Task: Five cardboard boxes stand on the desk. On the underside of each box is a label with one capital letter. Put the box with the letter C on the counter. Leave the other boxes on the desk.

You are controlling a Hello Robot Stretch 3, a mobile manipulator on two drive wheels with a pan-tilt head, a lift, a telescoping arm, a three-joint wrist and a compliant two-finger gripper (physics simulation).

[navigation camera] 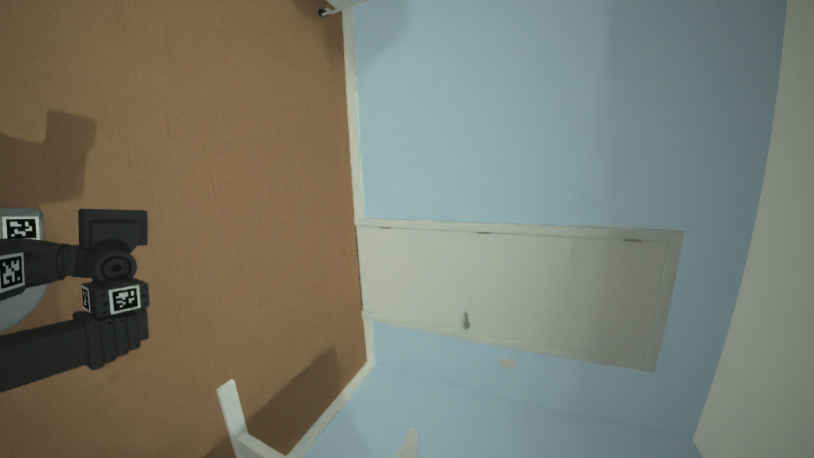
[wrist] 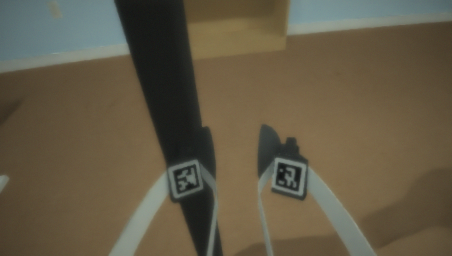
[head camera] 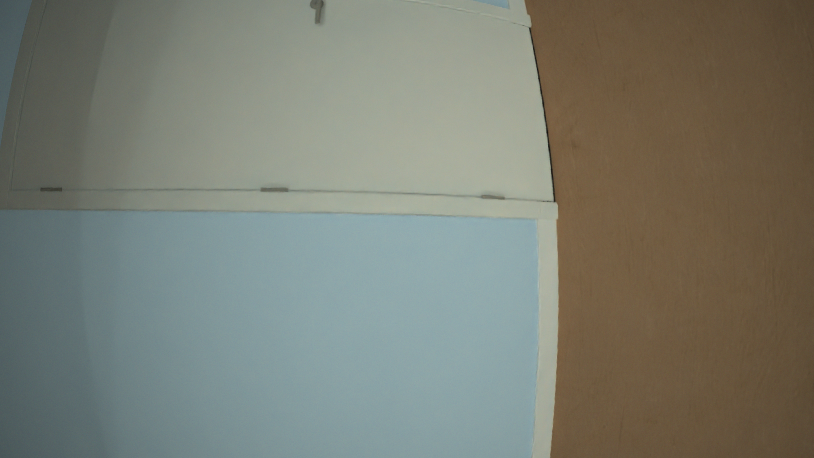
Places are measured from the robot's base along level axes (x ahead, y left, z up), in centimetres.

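Pixels of known places: gripper, fingertip midpoint: [wrist: 235, 144].
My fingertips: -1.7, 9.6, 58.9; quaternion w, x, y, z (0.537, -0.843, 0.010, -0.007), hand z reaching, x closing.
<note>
Behind a point stands the place of what it marks, as x, y, z.
My gripper [wrist: 235, 144] @(-1.7, 9.6, 58.9) is open in the wrist view, with bare brown floor showing between its two dark fingertips. The black wrist joints [navigation camera: 115, 267] @(-2.5, -15.0, 77.3) show at the left of the navigation view, above the floor. The desk, the cardboard boxes, their labels and the counter cannot be made out in the head, navigation or wrist view.
A pale door [head camera: 313, 113] @(-31.2, -185.4, 90.4) [navigation camera: 512, 284] @(-40.5, -186.8, 122.1) is set in the blue wall [head camera: 318, 319] @(32.3, -177.5, 88.6) [navigation camera: 483, 131] @(58.1, -173.4, 101.1). The black mast [wrist: 160, 75] @(-6.8, 11.6, 64.2) runs down beside the left finger. A wooden shelf unit [wrist: 240, 47] @(8.6, 168.5, 5.6) stands at the wall. A white post [navigation camera: 230, 407] rises at the lower part of the navigation view.
</note>
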